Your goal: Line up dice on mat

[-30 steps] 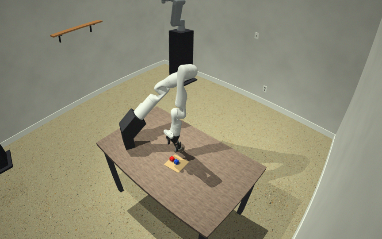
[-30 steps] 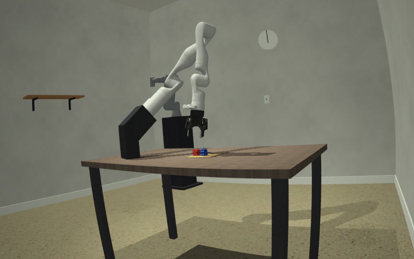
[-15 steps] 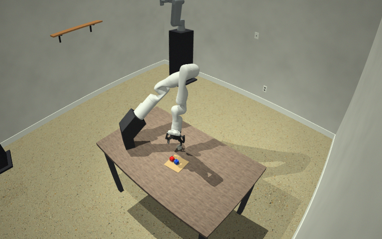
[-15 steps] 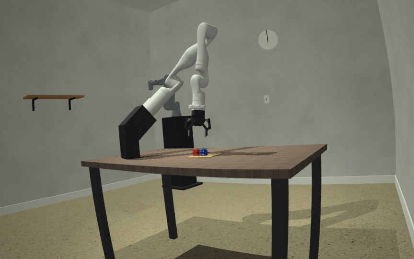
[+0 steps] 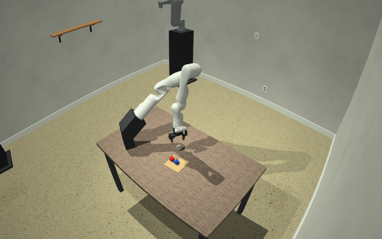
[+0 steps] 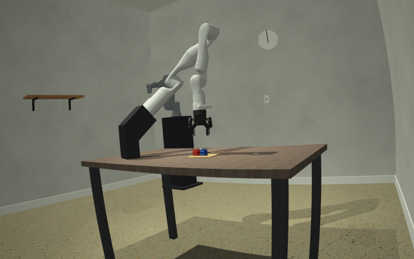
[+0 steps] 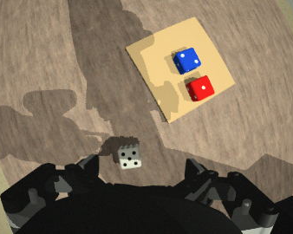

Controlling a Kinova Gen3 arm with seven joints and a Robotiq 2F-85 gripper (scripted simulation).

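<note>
Right now the white die is 90 mm below my hand, 20 mm to the left of it and 10 mm behind it. Round my hand: blue die (110 mm to the right, 100 mm ahead, 90 mm below); tan mat (110 mm to the right, 110 mm below, 100 mm ahead); red die (110 mm to the right, 90 mm below, 50 mm ahead).
</note>
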